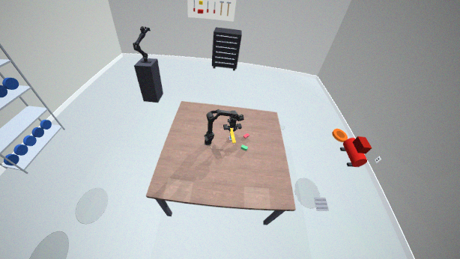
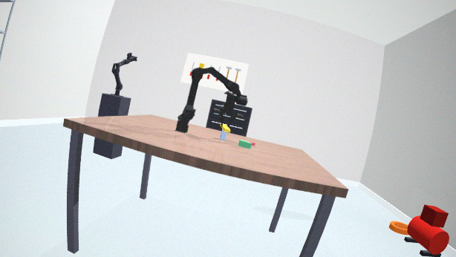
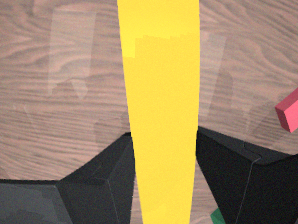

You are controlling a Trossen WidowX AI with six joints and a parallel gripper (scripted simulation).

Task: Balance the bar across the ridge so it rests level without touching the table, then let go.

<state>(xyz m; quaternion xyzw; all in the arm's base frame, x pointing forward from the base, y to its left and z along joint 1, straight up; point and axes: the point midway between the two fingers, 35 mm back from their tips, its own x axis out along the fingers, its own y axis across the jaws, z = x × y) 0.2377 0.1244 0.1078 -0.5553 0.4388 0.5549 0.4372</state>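
Now: gripper tip 30 mm to the left of the yellow bar and 10 mm short of it. The rest, counted from my gripper tip: red block 170 mm ahead, 70 mm below, 30 mm to the left; then green block 150 mm to the right, 150 mm ahead, 60 mm below.
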